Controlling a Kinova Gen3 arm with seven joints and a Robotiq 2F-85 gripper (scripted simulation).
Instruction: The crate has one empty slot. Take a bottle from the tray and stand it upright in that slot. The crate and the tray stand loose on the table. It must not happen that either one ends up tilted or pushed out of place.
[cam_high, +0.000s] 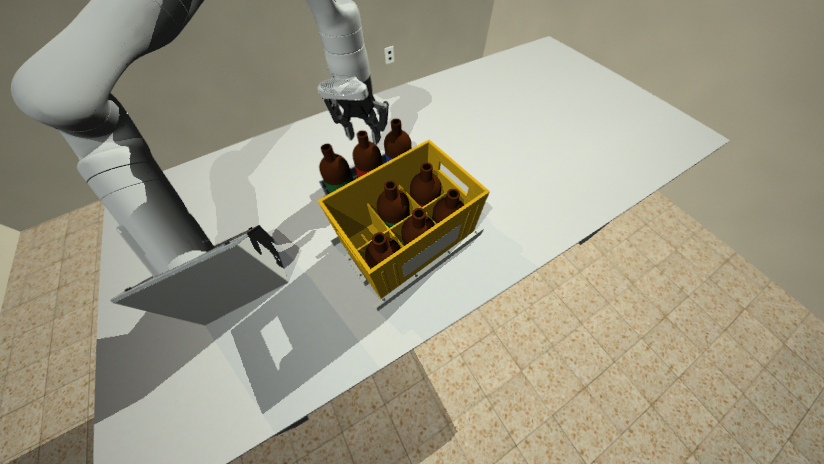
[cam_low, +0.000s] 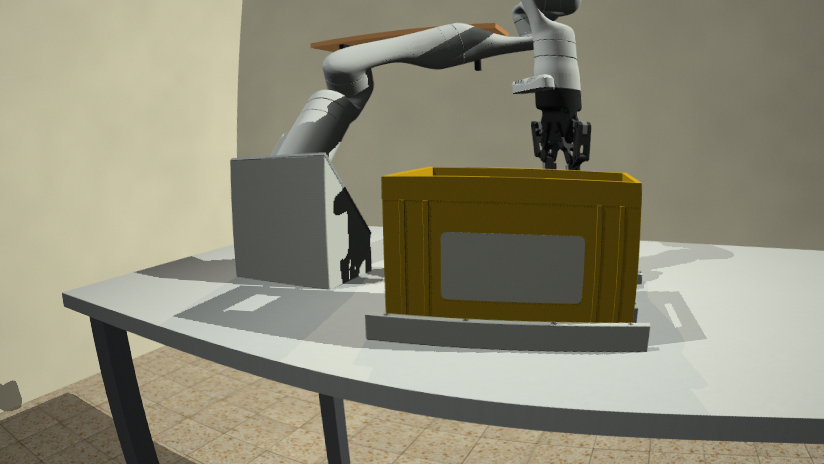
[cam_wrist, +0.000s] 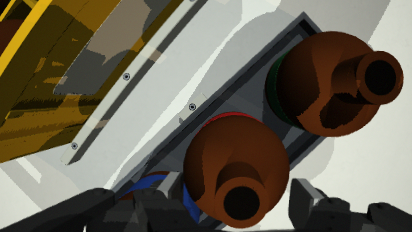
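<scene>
The tray is 140 mm below my hand. From my hand the other things lie so: yellow crate: 220 mm to the right, 70 mm below, 40 mm behind.
</scene>
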